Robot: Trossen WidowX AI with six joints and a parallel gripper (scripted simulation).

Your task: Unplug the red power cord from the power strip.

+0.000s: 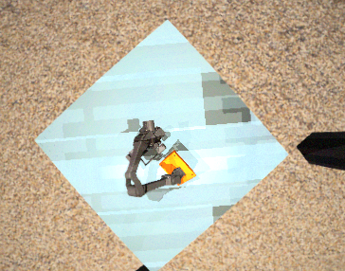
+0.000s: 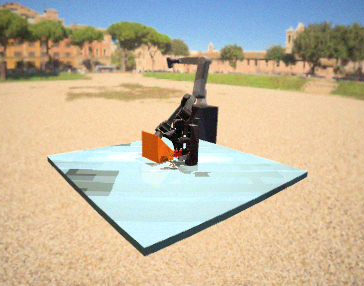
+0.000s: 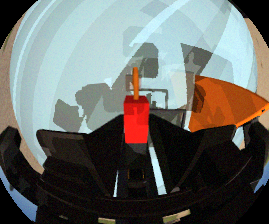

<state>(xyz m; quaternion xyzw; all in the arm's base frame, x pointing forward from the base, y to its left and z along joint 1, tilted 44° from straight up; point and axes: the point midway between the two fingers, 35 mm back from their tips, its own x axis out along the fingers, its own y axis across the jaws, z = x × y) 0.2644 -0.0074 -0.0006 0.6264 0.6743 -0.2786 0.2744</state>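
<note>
Now: gripper tip 30 mm to the right of the red plug and 10 mm above it.
</note>
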